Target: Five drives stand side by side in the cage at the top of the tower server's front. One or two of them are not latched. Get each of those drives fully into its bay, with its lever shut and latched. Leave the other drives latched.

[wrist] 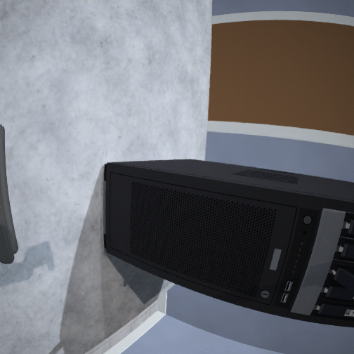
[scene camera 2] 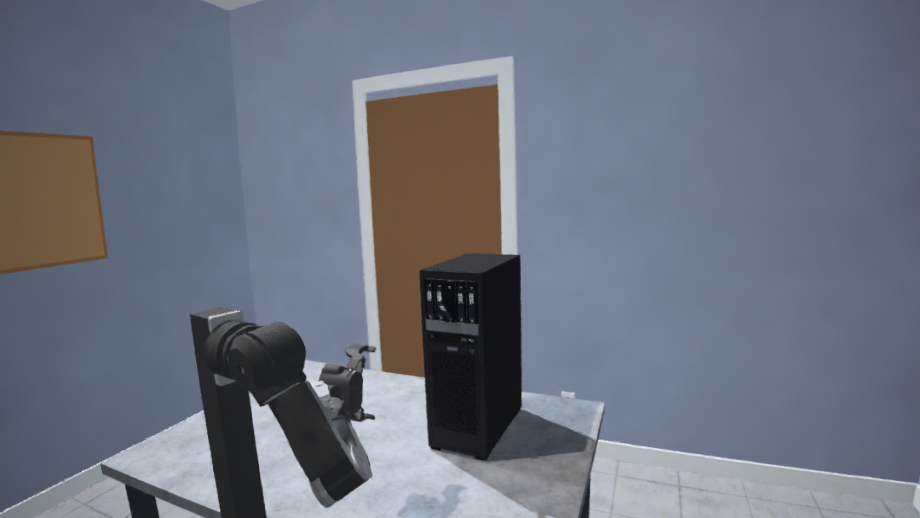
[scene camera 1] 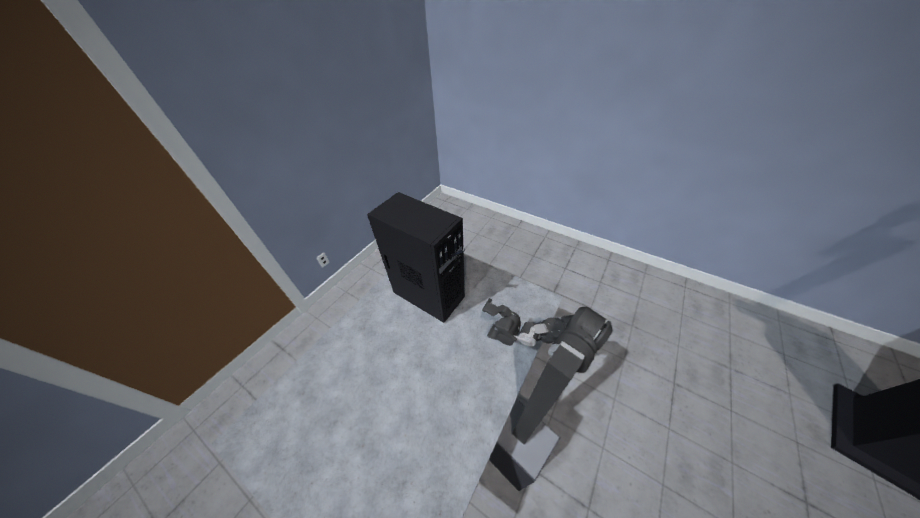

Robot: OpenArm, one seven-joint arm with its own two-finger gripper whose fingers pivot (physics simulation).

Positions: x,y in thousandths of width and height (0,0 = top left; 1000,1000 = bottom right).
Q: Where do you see a black tower server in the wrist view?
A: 685,662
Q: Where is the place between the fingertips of the gripper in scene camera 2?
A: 397,736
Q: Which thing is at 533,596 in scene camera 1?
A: The gripper.
